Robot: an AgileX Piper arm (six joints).
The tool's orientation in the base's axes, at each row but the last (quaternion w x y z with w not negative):
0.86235, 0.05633, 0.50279, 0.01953
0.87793, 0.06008, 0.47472, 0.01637
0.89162, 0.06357, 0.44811, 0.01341
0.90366, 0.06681, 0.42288, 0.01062
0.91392, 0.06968, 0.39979, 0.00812
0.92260, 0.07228, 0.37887, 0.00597
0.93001, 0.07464, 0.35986, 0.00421
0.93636, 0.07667, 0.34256, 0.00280
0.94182, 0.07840, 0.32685, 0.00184
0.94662, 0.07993, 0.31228, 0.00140
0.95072, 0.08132, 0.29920, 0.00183
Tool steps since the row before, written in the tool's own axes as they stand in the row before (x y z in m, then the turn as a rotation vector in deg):
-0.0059, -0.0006, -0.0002, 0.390, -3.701, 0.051
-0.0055, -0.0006, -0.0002, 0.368, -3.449, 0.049
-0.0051, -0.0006, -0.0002, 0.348, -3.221, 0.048
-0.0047, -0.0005, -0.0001, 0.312, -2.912, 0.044
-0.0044, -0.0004, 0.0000, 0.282, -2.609, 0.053
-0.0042, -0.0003, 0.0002, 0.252, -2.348, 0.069
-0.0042, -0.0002, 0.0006, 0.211, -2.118, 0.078
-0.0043, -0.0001, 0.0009, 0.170, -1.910, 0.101
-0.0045, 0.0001, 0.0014, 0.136, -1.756, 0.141
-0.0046, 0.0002, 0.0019, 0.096, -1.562, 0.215
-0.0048, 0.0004, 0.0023, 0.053, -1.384, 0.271
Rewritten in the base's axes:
-0.0031, -0.0011, 0.0049, 0.152, -3.643, -0.745
-0.0032, -0.0010, 0.0044, 0.145, -3.395, -0.697
-0.0032, -0.0010, 0.0039, 0.140, -3.171, -0.653
-0.0031, -0.0008, 0.0035, 0.125, -2.867, -0.588
-0.0030, -0.0007, 0.0032, 0.124, -2.570, -0.519
-0.0029, -0.0006, 0.0030, 0.125, -2.316, -0.451
-0.0027, -0.0005, 0.0032, 0.111, -2.092, -0.385
-0.0027, -0.0005, 0.0034, 0.105, -1.892, -0.311
-0.0027, -0.0004, 0.0039, 0.110, -1.748, -0.236
-0.0026, -0.0003, 0.0043, 0.131, -1.569, -0.124
-0.0026, -0.0002, 0.0046, 0.135, -1.405, -0.027

